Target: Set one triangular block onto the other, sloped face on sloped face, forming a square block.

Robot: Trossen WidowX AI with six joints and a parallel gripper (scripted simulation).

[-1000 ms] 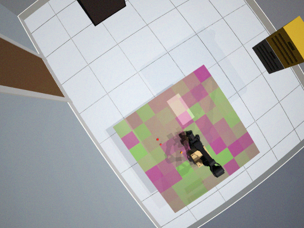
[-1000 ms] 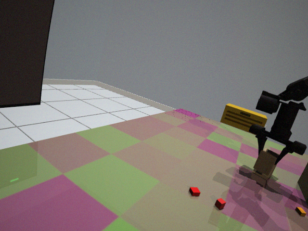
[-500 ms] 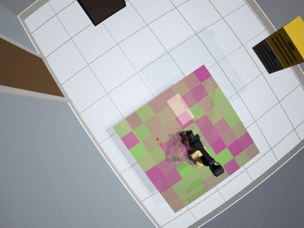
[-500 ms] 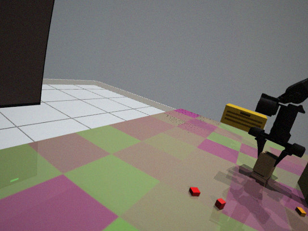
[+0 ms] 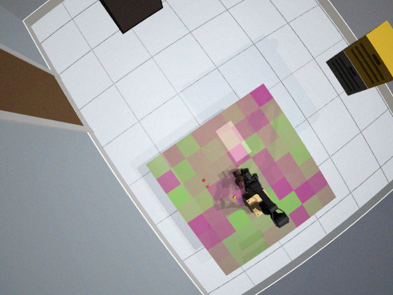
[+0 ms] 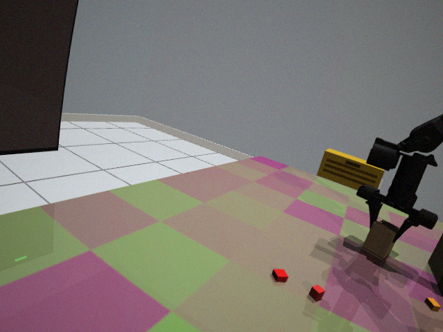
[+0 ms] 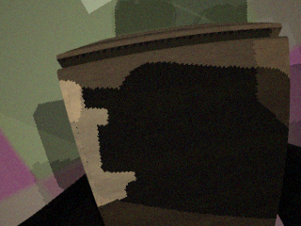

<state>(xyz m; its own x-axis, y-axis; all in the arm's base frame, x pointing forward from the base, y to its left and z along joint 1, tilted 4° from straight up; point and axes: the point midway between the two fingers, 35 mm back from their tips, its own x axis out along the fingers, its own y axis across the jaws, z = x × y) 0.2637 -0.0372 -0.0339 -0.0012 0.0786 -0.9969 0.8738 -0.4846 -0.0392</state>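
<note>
My gripper tip is now 3 cm to the left of the triangular wooden block, 3 cm above it and 2 cm past it. From my gripper tip the other things lie so: orange cube 18 cm to the left, 8 cm behind, 4 cm below.
</note>
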